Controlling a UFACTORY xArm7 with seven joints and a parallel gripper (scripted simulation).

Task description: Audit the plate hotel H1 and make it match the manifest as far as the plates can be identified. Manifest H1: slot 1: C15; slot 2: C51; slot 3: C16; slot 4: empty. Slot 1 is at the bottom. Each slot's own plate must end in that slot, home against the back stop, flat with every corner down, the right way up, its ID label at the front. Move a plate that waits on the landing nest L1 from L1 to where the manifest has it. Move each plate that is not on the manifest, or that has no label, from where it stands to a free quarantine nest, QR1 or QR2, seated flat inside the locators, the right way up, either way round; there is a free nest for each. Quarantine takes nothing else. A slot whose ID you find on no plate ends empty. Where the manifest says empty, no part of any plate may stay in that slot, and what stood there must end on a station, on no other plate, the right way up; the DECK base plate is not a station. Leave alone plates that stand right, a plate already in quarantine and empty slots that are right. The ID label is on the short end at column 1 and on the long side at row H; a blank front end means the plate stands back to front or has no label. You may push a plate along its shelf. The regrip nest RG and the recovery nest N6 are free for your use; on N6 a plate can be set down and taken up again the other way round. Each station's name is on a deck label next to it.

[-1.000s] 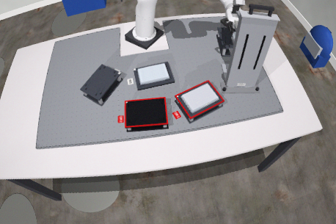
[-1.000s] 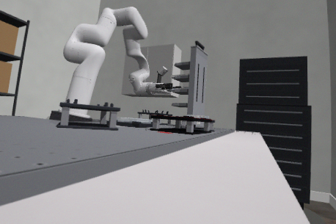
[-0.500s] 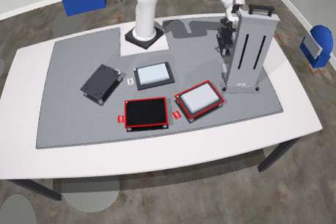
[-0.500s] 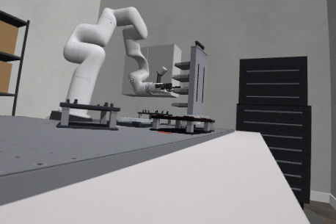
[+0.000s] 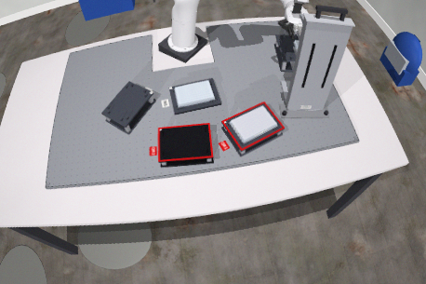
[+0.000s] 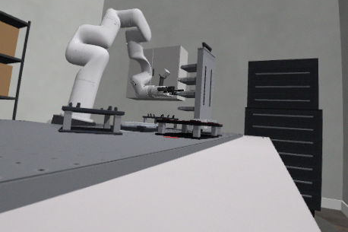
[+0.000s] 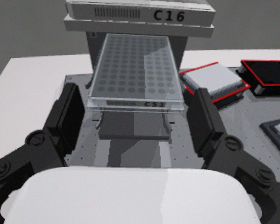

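The plate labelled C16 is 80 mm ahead of my hand, 20 mm to the right of it and 60 mm above it. Round my hand: RG label: 200 mm behind, 50 mm to the left, 210 mm below; H1 label: 50 mm ahead, 90 mm to the left, 210 mm below; white plate: 200 mm ahead, 250 mm to the right, 160 mm below.
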